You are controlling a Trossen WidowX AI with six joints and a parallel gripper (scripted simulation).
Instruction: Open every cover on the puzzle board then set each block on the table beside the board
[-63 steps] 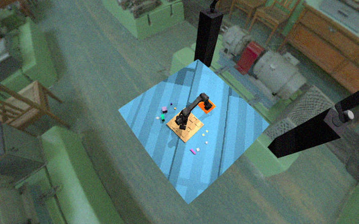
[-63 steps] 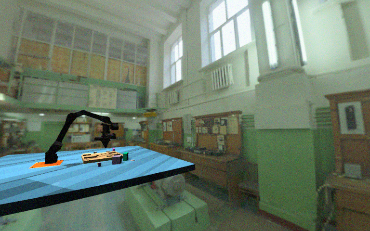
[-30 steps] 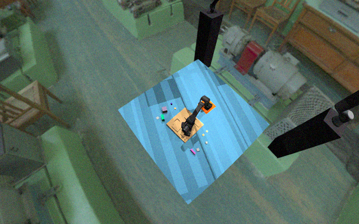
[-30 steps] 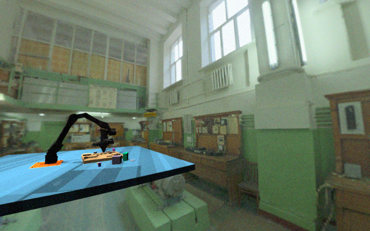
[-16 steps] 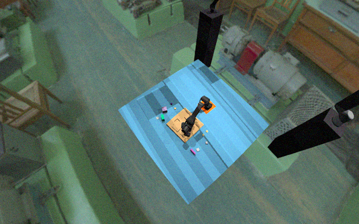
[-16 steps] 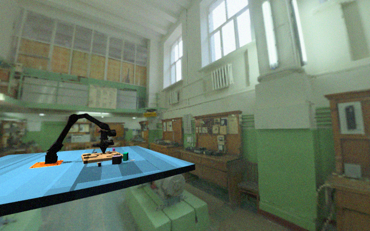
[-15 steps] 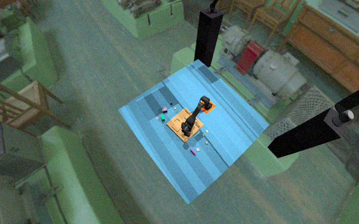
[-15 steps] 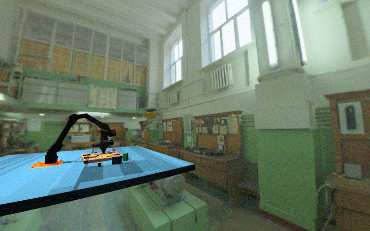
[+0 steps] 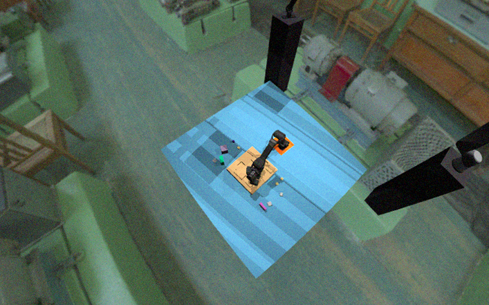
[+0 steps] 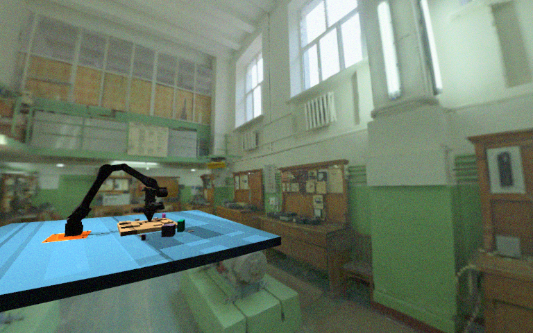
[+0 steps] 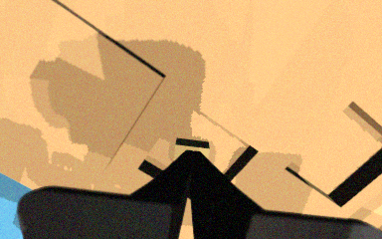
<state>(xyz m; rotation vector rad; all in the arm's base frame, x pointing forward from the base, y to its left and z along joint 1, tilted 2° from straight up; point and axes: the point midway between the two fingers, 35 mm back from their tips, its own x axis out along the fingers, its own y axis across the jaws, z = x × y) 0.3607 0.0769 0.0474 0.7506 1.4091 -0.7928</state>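
Right now the tan puzzle board is 20 mm behind my gripper tip and 50 mm to the right of it. Round my gripper tip: magenta block: 110 mm ahead, 210 mm to the left; lilac block: 60 mm ahead, 350 mm to the right, 10 mm above; green block: 130 mm ahead, 280 mm to the right, 10 mm above.
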